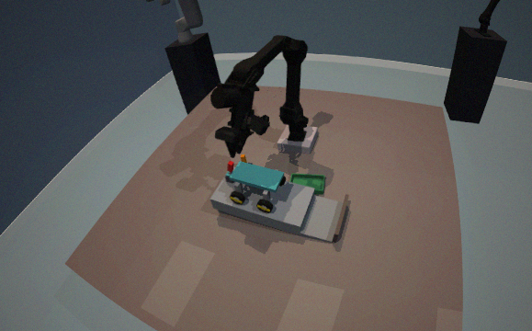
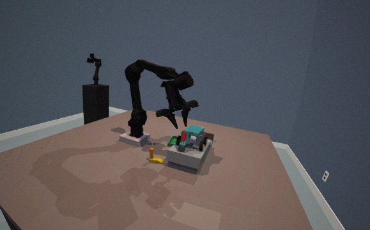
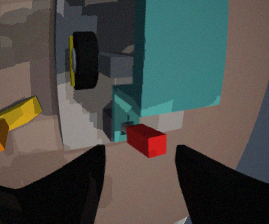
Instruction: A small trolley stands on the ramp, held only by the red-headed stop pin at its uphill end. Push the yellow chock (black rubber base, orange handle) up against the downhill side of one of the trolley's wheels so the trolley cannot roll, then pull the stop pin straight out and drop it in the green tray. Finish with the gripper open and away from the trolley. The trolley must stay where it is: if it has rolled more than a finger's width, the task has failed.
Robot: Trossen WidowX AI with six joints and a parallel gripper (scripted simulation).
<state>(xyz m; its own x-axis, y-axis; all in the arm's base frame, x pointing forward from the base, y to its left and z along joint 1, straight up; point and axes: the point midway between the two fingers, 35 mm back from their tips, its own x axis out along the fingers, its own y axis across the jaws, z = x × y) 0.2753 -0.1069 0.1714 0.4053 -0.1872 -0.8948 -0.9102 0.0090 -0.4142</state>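
Right now the red-headed stop pin is 50 mm below my gripper tip, 20 mm to the right of it and 20 mm ahead of it. Round my gripper tip: green tray 200 mm to the left, 180 mm below, 70 mm behind; then yellow chock 160 mm below, 100 mm behind, 40 mm to the right; then teal trolley 70 mm to the left, 70 mm below, 50 mm ahead.
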